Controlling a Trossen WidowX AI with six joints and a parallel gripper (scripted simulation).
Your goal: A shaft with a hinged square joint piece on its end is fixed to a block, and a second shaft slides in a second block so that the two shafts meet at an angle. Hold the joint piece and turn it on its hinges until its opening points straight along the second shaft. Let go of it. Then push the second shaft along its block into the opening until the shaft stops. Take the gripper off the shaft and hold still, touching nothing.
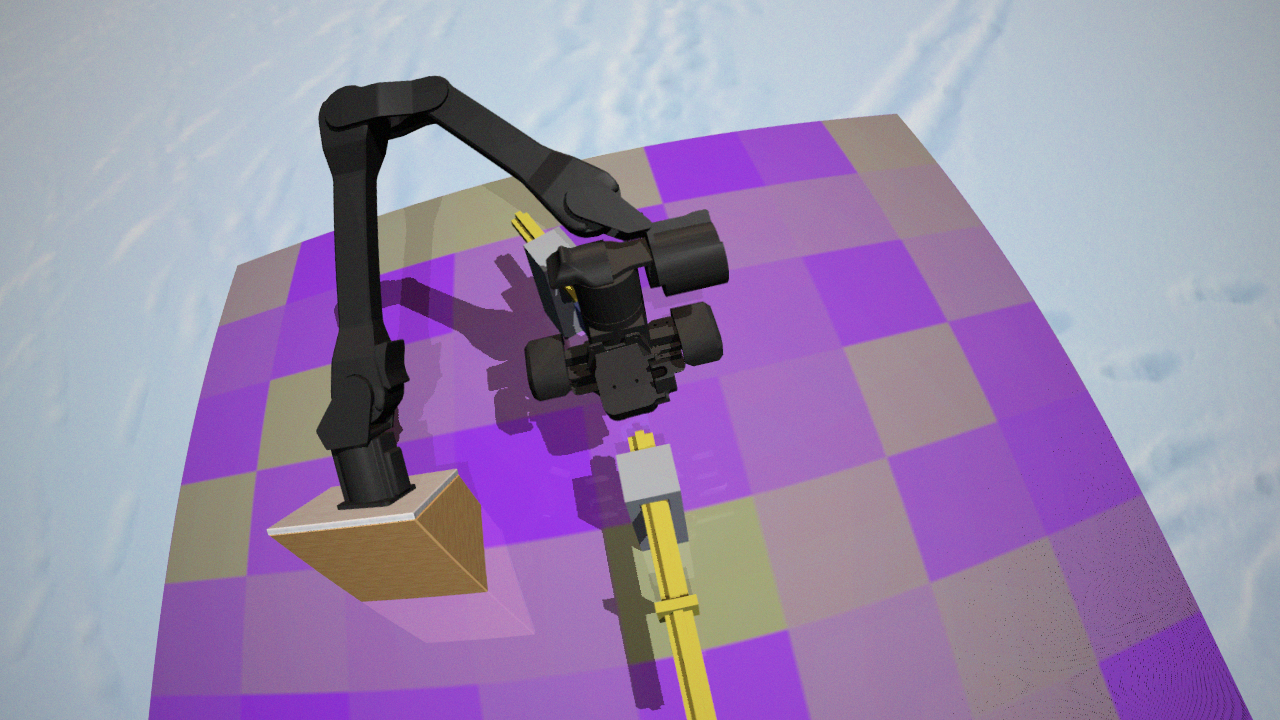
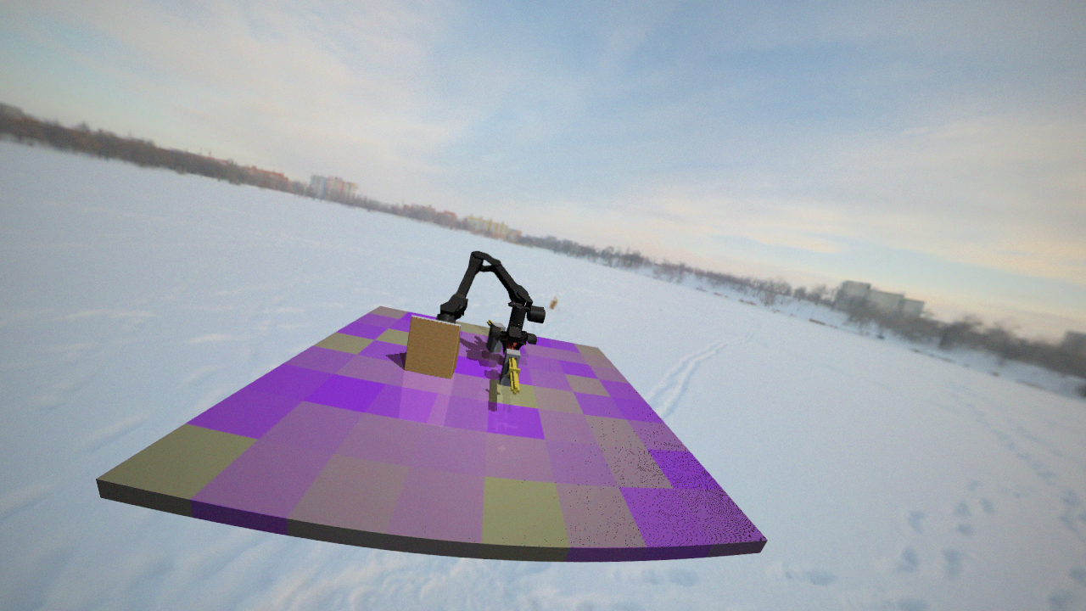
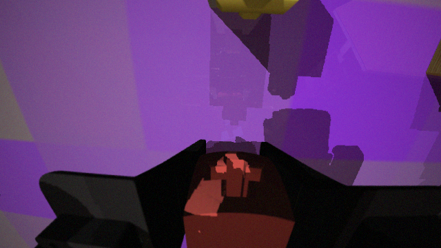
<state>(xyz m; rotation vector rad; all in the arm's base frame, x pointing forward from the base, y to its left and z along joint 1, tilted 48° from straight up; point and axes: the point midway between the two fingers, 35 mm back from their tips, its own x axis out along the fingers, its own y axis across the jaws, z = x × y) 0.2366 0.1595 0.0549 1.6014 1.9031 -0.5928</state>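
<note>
My gripper tip is 20 mm to the right of the red square joint piece and 40 mm below it.
</note>
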